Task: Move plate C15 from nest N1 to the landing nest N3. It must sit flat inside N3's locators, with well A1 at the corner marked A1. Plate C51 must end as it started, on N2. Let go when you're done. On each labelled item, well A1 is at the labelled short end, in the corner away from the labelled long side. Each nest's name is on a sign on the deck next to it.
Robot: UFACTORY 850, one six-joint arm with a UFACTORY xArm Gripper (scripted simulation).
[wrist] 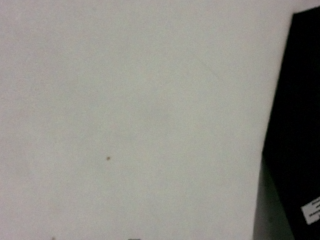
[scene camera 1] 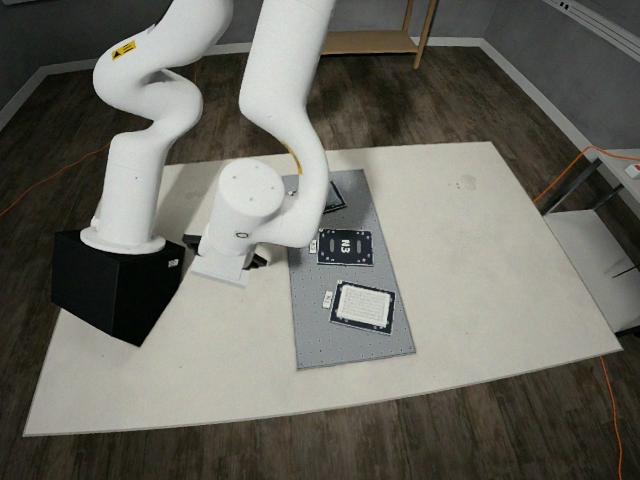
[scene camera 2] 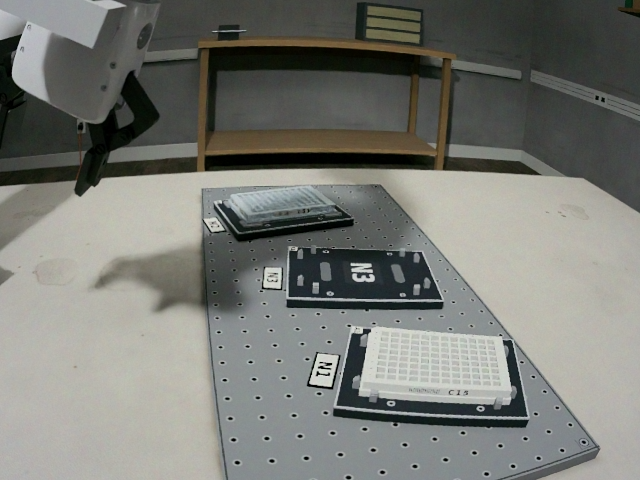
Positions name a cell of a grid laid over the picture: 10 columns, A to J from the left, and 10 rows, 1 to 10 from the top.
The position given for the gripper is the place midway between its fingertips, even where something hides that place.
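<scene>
The gripper (scene camera 2: A4) is visible, and there is also a view of the gripper (scene camera 1: D6).
</scene>
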